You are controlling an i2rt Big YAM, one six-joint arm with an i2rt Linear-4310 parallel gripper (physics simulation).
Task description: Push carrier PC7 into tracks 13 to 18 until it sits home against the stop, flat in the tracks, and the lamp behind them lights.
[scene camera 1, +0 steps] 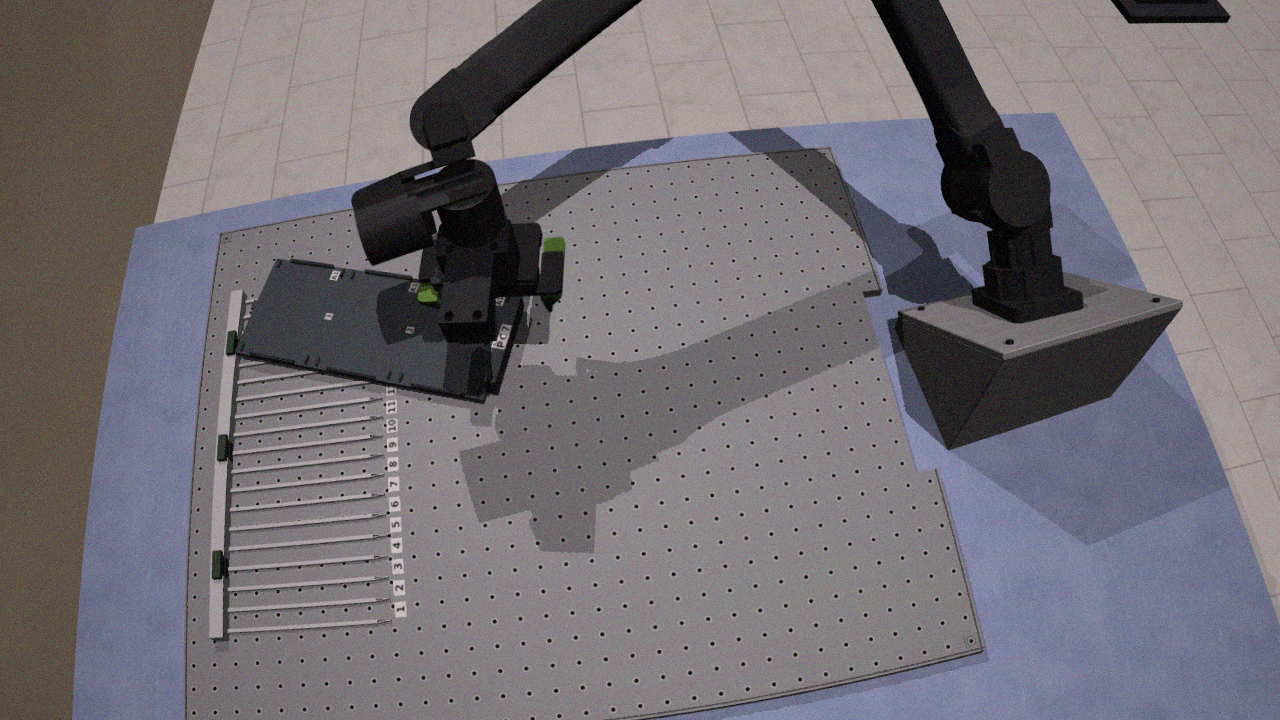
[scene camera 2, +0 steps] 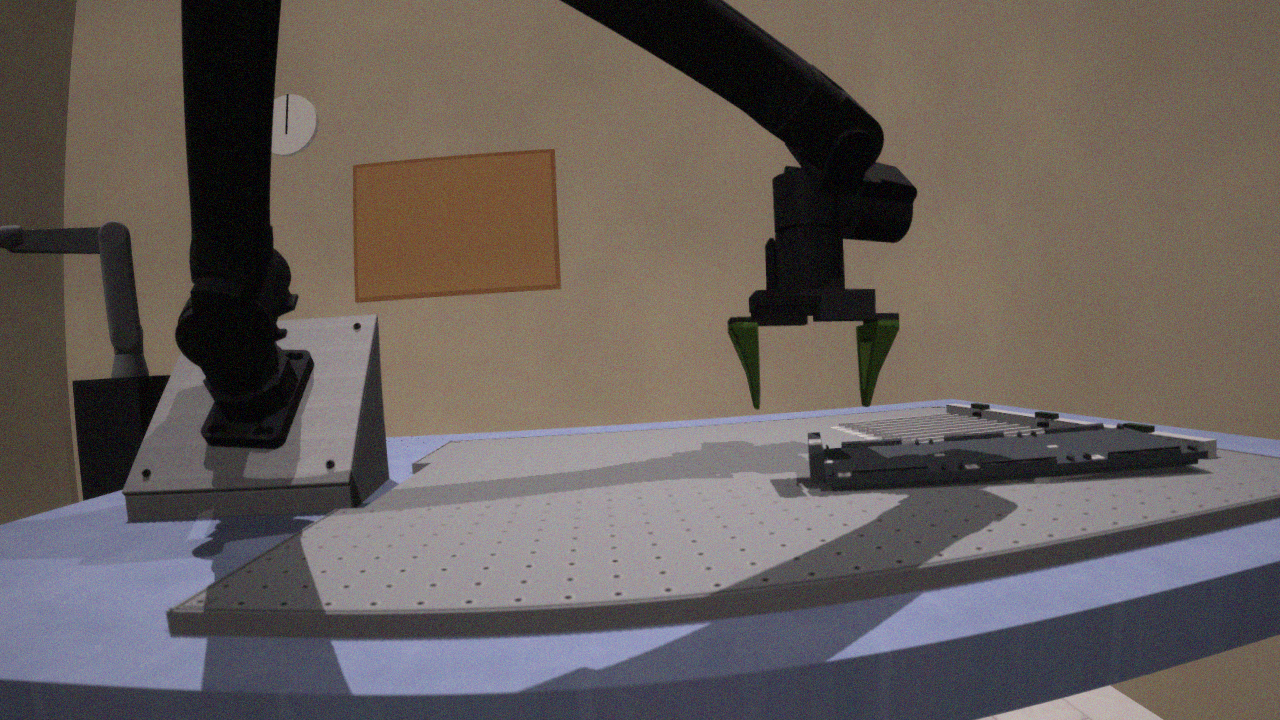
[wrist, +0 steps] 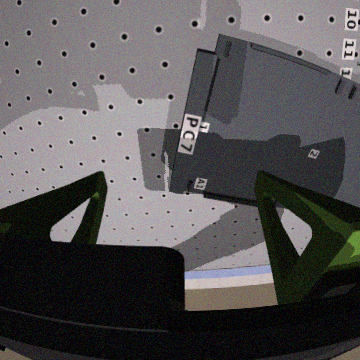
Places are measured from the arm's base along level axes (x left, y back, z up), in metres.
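Pixels of known places: gripper, fingertip midpoint: (scene camera 1: pixel 504 308) (scene camera 2: pixel 811 408) (wrist: pixel 180 178); arm's base at its link origin: (scene camera 1: pixel 1026 305) (scene camera 2: pixel 262 400).
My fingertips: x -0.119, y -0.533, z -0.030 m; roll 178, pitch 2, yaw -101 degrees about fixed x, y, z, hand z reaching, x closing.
Note:
For each thing: its middle in the pictures, then the offset to it from my fingertips. "spot": a spot on its surface instead. Level surfaces: height alone.
- Carrier PC7 at the middle of its body: (scene camera 2: pixel 990 446) (wrist: pixel 353 166) (scene camera 1: pixel 371 321) dz -0.044, dx -0.044, dy -0.154 m
- pale stop bar at a spot on its surface: (scene camera 1: pixel 225 402) spot: dz -0.047, dx +0.023, dy -0.336 m
- dark green block at a spot on its surface: (scene camera 1: pixel 231 342) spot: dz -0.041, dx -0.052, dy -0.330 m
- perforated grey board at its surface level: dz -0.062 m
- blue table at its surface level: dz -0.075 m
Carrier PC7 (scene camera 1: pixel 358 326) (scene camera 2: pixel 1011 456) (wrist: pixel 290 100), a dark grey flat plate with an upright labelled front edge, lies askew over the upper tracks. Its lower back corner is at the pale stop bar (scene camera 1: pixel 225 402); its upper back corner is angled away. It covers most of tracks 13 to 18. Whether its underside lies flat is hidden. The dark green block (scene camera 1: pixel 231 342) on the bar behind it shows no light. My gripper (scene camera 1: pixel 490 300) (scene camera 2: pixel 811 405) (wrist: pixel 180 178) is open and empty, pointing down above the carrier's front end, its green fingers either side of the label end in the wrist view.
Lower-numbered tracks (scene camera 1: pixel 308 625) run beside the carrier, with two more dark green blocks (scene camera 1: pixel 222 447) (scene camera 1: pixel 216 565) on the bar. All stand on a perforated grey board (scene camera 1: pixel 760 537) (scene camera 2: pixel 537 555) on a blue table (scene camera 1: pixel 1163 573). The arm's wedge-shaped base (scene camera 1: pixel 1029 394) (scene camera 2: pixel 268 465) stands at the board's opposite edge.

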